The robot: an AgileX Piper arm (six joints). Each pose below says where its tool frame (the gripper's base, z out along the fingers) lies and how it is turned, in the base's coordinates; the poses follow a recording.
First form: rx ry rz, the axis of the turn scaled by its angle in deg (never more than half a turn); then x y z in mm.
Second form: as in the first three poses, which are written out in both.
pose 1, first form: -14.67 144.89 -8.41 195.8 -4.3 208.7
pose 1, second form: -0.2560 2.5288 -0.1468 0.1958 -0.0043 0.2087
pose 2, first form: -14.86 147.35 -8.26 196.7 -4.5 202.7
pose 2, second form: -0.2594 2.5717 -0.1442 0.1967 -0.0045 0.2027
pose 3, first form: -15.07 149.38 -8.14 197.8 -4.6 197.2
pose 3, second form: -0.2630 2.6072 -0.1421 0.1978 -0.0046 0.1972
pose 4, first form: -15.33 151.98 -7.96 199.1 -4.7 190.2
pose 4, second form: -0.2676 2.6526 -0.1389 0.1991 -0.0047 0.1902
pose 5, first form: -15.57 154.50 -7.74 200.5 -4.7 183.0
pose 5, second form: -0.2717 2.6965 -0.1351 0.2005 -0.0047 0.1830
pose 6, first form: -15.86 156.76 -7.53 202.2 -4.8 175.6
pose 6, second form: -0.2768 2.7360 -0.1314 0.2022 -0.0048 0.1756
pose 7, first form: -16.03 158.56 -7.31 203.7 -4.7 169.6
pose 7, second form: -0.2798 2.7674 -0.1276 0.2037 -0.0047 0.1696
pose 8, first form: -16.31 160.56 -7.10 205.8 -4.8 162.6
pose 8, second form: -0.2847 2.8023 -0.1239 0.2058 -0.0048 0.1626
